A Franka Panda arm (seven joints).
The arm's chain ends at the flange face. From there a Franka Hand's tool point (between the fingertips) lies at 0.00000 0.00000 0.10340 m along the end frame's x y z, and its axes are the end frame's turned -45 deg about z.
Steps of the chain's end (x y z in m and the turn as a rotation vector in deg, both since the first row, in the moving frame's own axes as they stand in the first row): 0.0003, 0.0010, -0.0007, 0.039, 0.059, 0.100; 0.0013, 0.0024, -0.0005, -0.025, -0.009, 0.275; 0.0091, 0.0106, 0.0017, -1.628, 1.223, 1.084; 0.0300, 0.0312, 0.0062, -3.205, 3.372, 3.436; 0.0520, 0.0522, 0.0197, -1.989, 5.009, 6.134
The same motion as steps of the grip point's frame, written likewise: -0.0004, 0.0009, -0.0007, -0.014, 0.069, 0.100; -0.0008, 0.0026, -0.0005, -0.011, -0.024, 0.275; -0.0016, 0.0176, 0.0016, -2.016, -0.286, 1.084; -0.0009, 0.0517, 0.0059, -4.651, 0.118, 3.436; 0.0032, 0.0828, 0.0192, -4.948, 2.135, 6.134
